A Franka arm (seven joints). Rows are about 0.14 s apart.
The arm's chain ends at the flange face. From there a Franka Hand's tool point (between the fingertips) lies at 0.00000 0.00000 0.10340 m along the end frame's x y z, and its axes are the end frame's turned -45 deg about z.
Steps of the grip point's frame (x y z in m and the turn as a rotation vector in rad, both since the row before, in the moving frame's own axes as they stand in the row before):
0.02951 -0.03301 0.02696 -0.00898 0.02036 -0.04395
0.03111 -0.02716 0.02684 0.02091 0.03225 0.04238
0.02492 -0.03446 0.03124 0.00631 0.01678 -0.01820
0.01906 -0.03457 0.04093 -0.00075 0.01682 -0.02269
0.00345 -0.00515 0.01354 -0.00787 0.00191 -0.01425
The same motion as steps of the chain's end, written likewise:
-0.00460 -0.04333 0.02699 0.00805 0.02075 -0.04395
0.00188 -0.03734 0.02692 0.03759 0.00802 0.04238
-0.00750 -0.04029 0.03126 0.01633 0.00740 -0.01820
-0.01224 -0.03673 0.04094 0.01136 0.01242 -0.02269
-0.00192 -0.00651 0.01354 -0.00421 0.00692 -0.01425

